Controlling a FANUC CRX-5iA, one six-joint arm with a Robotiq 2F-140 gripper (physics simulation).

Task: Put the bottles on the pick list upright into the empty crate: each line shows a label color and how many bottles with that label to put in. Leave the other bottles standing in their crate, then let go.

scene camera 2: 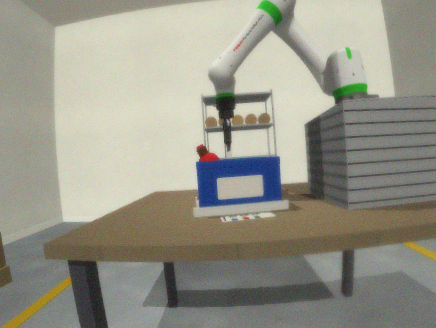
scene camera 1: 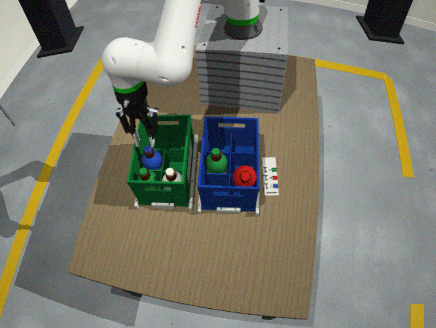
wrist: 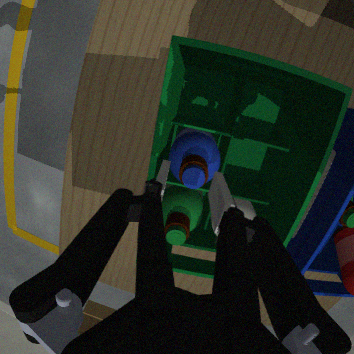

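Pixels of known places: gripper, between the fingertips: [scene camera 2: 228, 157] [scene camera 1: 145, 143] [wrist: 189, 177]; arm's base, origin of its link: [scene camera 1: 243, 28].
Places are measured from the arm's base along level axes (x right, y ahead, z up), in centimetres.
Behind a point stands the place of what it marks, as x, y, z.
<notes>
My gripper [scene camera 1: 144, 141] {35.2, 43.9, -14.6} [scene camera 2: 228, 149] {35.2, 43.9, -14.6} [wrist: 189, 177] {35.2, 43.9, -14.6} is open and empty, pointing down above the green crate [scene camera 1: 186, 192] {21.6, 58.0, -23.0} [wrist: 260, 62] {30.6, 31.7, -15.3}. A blue bottle [scene camera 1: 151, 159] {34.0, 46.5, -20.3} [wrist: 194, 152] {34.9, 42.7, -20.2} stands in that crate, its cap just below the fingertips. A green bottle [scene camera 1: 144, 174] {34.9, 54.4, -16.8} [wrist: 182, 207] {35.1, 51.0, -20.5} and a white bottle [scene camera 1: 171, 176] {25.9, 55.0, -17.5} stand in the row nearest scene camera 1. The blue crate [scene camera 1: 229, 198] {7.7, 60.6, -22.8} [scene camera 2: 240, 166] {-2.3, 47.3, -17.7} holds a green bottle [scene camera 1: 216, 163] {11.7, 48.8, -20.5} and a red bottle [scene camera 1: 245, 177] {3.1, 60.1, -10.1} [scene camera 2: 208, 157] {-0.1, 57.1, -14.1} [wrist: 346, 252] {6.4, 54.2, -19.1}, which leans. The pick list [scene camera 1: 266, 190] {-5.8, 53.3, -32.6} [scene camera 2: 227, 219] {-8.3, 53.6, -32.6} shows green, red and blue marks; its numbers are too small to read.
The two crates stand side by side on the wooden table [scene camera 1: 200, 260] {17.8, 78.8, -32.8} [scene camera 2: 150, 240] {-19.1, 74.0, -32.8}. The grey robot pedestal [scene camera 1: 240, 80] {1.9, 14.1, -15.9} [scene camera 2: 390, 155] {-17.3, 2.5, -17.1} is behind them. The green crate's walls and dividers surround the bottles beneath the fingers. A shelf rack [scene camera 2: 273, 107] stands in the background.
</notes>
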